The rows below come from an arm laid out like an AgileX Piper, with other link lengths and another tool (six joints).
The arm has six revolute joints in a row. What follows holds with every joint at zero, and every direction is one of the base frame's.
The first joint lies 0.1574 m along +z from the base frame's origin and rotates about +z.
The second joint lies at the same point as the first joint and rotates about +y.
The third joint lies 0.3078 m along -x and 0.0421 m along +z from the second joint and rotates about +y.
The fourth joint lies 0.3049 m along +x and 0.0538 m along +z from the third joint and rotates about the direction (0.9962, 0, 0.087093).
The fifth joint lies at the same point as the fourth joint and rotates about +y.
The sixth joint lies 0.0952 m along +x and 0.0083 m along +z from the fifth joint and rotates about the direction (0.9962, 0, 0.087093).
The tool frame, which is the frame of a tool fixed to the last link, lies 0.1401 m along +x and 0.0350 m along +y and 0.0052 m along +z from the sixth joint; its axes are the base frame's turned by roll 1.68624, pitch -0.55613 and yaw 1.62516 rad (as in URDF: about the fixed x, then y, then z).
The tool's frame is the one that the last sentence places.
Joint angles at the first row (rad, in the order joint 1, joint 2, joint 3, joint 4, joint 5, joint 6):
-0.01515, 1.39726, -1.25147, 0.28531, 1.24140, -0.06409
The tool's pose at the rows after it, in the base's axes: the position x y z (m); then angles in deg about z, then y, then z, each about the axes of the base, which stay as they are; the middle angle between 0 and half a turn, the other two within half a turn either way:
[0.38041 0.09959 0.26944 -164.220 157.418 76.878]
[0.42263 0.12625 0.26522 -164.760 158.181 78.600]
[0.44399 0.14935 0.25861 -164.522 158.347 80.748]
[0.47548 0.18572 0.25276 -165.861 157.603 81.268]
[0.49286 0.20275 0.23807 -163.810 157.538 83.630]
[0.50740 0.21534 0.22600 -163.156 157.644 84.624]
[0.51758 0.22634 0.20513 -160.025 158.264 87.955]
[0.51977 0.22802 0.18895 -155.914 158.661 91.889]
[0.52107 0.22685 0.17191 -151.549 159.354 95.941]
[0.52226 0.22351 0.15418 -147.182 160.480 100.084]
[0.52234 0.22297 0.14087 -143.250 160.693 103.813]
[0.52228 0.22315 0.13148 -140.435 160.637 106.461]
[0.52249 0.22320 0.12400 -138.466 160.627 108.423]
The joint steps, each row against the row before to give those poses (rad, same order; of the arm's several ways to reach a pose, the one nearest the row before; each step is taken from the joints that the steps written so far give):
0.02522, 0.08471, -0.09531, -0.00476, 0.00127, 0.00861
0.07279, 0.15321, -0.16271, -0.02451, -0.00003, 0.03788
0.04969, 0.09054, -0.09240, -0.00741, 0.00000, 0.01760
0.06412, 0.12905, -0.14989, -0.00121, 0.00003, 0.03609
0.02529, 0.08537, -0.07718, -0.00001, 0.00000, 0.01857
0.01824, 0.06983, -0.06797, -0.00405, -0.00001, 0.01246
0.01748, 0.06968, -0.04814, -0.00705, -0.00114, 0.01073
0.00186, 0.03393, -0.00776, 0.00000, 0.00105, 0.00020
0.00000, 0.03014, -0.00129, -0.00696, 0.00000, 0.00108
0.00001, 0.02919, -0.00002, -0.01669, -0.00109, 0.00105
0.00000, 0.02382, -0.00083, -0.00257, -0.00003, 0.00001
-0.00001, 0.01772, -0.00142, 0.00092, -0.00002, -0.00001
0.00002, 0.01472, -0.00231, 0.00000, -0.00064, -0.00201

